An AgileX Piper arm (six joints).
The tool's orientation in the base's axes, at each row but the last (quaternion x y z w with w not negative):
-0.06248 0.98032 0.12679 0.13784
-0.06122 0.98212 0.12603 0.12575
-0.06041 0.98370 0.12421 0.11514
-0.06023 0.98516 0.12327 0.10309
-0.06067 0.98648 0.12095 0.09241
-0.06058 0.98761 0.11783 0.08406
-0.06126 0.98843 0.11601 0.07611
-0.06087 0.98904 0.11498 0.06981
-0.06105 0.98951 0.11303 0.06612
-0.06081 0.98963 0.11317 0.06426
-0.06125 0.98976 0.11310 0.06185
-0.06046 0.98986 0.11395 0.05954
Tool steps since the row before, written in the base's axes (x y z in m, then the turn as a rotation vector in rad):
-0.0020 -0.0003 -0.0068 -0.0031 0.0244 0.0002
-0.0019 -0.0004 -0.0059 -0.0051 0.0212 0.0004
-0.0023 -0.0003 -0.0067 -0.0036 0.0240 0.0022
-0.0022 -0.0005 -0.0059 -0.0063 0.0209 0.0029
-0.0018 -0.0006 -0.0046 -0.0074 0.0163 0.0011
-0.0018 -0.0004 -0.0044 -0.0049 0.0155 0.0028
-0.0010 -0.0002 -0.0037 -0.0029 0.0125 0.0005
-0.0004 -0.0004 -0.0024 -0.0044 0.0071 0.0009
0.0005 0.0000 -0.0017 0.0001 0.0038 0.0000
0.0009 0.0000 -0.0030 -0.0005 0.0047 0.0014
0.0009 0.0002 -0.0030 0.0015 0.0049 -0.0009
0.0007 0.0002 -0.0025 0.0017 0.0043 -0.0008
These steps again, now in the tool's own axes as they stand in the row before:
0.0039 -0.0015 0.0057 0.0008 0.0240 0.0055
0.0034 -0.0015 0.0050 0.0029 0.0212 0.0040
0.0039 -0.0015 0.0058 0.0008 0.0241 0.0034
0.0035 -0.0015 0.0051 0.0035 0.0217 0.0014
0.0027 -0.0014 0.0039 0.0054 0.0170 0.0018
0.0026 -0.0011 0.0038 0.0027 0.0163 0.0003
0.0016 -0.0009 0.0034 0.0015 0.0126 0.0021
0.0008 -0.0009 0.0022 0.0034 0.0077 0.0003
-0.0002 -0.0004 0.0017 -0.0005 0.0037 0.0009
-0.0005 -0.0008 0.0030 -0.0002 0.0049 -0.0003
-0.0005 -0.0006 0.0030 -0.0019 0.0043 0.0022
-0.0004 -0.0004 0.0025 -0.0020 0.0038 0.0020

